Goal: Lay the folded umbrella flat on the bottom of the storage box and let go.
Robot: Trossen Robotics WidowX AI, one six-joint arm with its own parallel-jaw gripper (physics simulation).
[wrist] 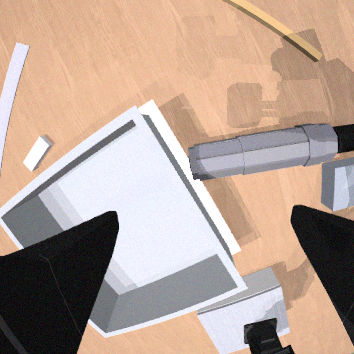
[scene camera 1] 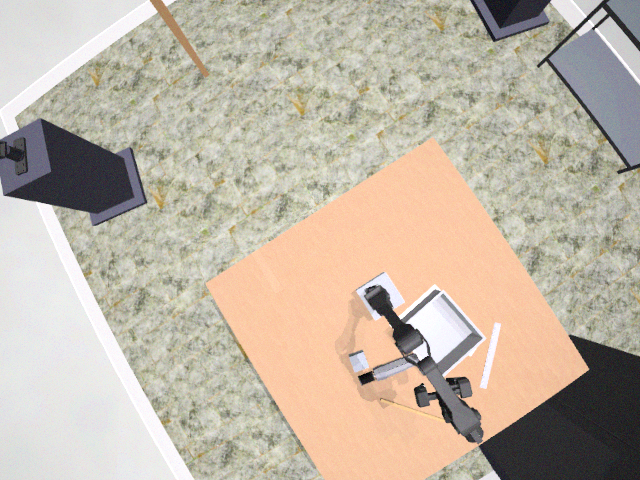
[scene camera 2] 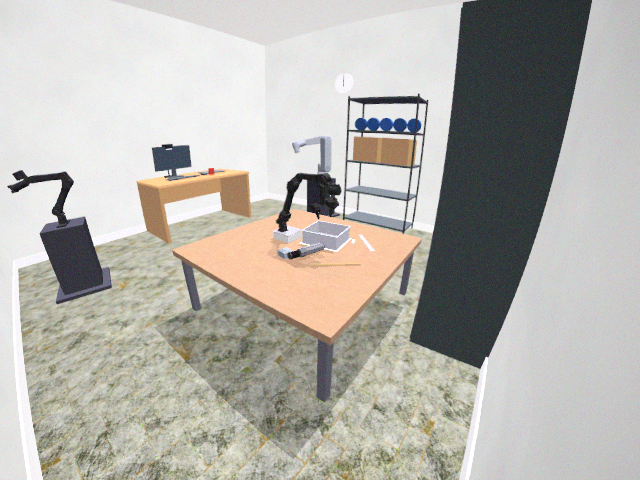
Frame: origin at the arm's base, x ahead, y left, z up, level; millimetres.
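Where they show: gripper, fingertip midpoint: [wrist: 206,217] [scene camera 2: 324,218]; arm's base, origin of the base link: [wrist: 259,330] [scene camera 1: 373,293] [scene camera 2: 282,230].
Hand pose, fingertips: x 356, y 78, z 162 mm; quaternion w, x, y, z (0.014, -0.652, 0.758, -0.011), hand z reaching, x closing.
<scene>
Things, the pixels of their top centre, and the offset from my fingertips.
- folded grey umbrella, middle of its top: [wrist: 296,150] [scene camera 1: 390,372] [scene camera 2: 307,246] dx -14, dy -133, dz -160 mm
- storage box, middle of its top: [wrist: 111,257] [scene camera 1: 442,334] [scene camera 2: 326,228] dx -102, dy +122, dz -122 mm
- pale blue-grey block, middle of its top: [wrist: 350,186] [scene camera 1: 359,362] [scene camera 2: 285,250] dx -92, dy -245, dz -183 mm
- yellow stick, middle of its top: [scene camera 1: 412,410] [scene camera 2: 335,263] dx +205, dy -100, dz -207 mm
- long white strip, middle of its top: [scene camera 1: 490,355] [scene camera 2: 366,242] dx +106, dy +320, dz -217 mm
- small white block, middle of its top: [wrist: 34,153] dx +45, dy +249, dz -207 mm
The folded grey umbrella [scene camera 1: 395,367] [scene camera 2: 310,250] [wrist: 265,151] with a black handle lies on the table outside the storage box. Its grey end is close to a white strip along the box's side, and its handle points away; whether it touches the strip I cannot tell. The storage box [scene camera 1: 461,354] [scene camera 2: 317,240] [wrist: 175,282] is open-topped, with grey walls and a pale bottom. My gripper [scene camera 1: 442,392] [scene camera 2: 325,210] [wrist: 206,217] is open and empty, raised above the table. In the wrist view one finger overlaps the box and the other stands below the umbrella's handle side.
A pale blue-grey block [scene camera 1: 357,360] [scene camera 2: 283,252] [wrist: 344,186] sits beside the umbrella's handle. A yellow stick [scene camera 1: 410,409] [scene camera 2: 338,265] [wrist: 280,27], a long white strip [scene camera 1: 490,355] [scene camera 2: 366,242] [wrist: 11,100] and a small white block [wrist: 37,153] lie around the box. The arm's base [scene camera 2: 286,235] [wrist: 240,320] stands near one box corner.
</scene>
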